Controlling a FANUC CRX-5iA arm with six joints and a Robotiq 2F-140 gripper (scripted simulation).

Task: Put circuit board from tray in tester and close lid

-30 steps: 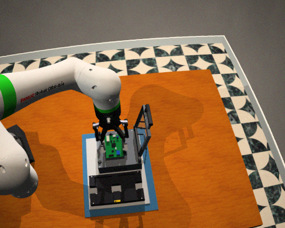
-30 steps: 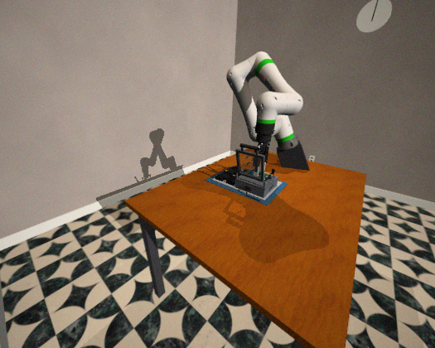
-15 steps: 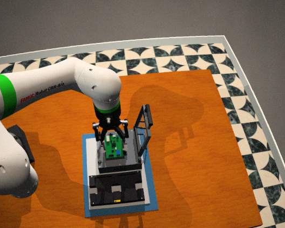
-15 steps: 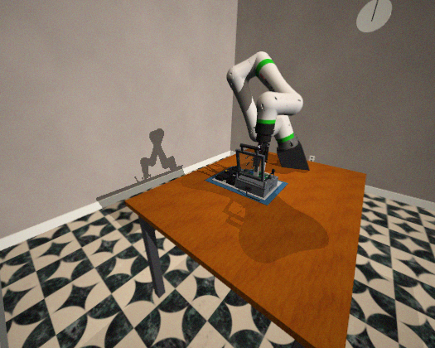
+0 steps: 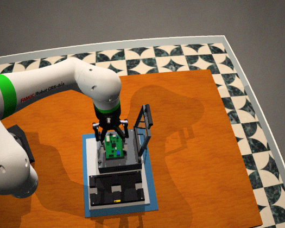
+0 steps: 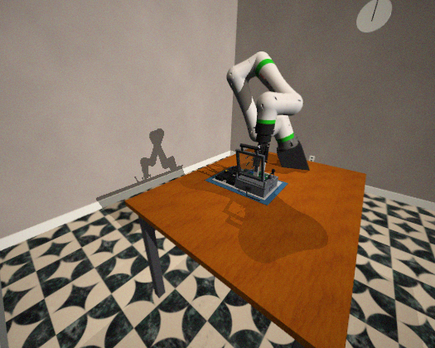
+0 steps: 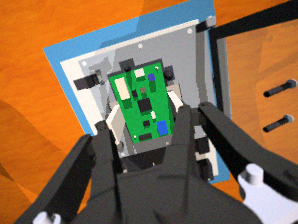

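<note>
Now: hand 2 cm above the green circuit board. From my hand the other things lie so: tester lid 12 cm ahead, 8 cm above; latch hook 6 cm to the left, 6 cm behind, 1 cm below.
</note>
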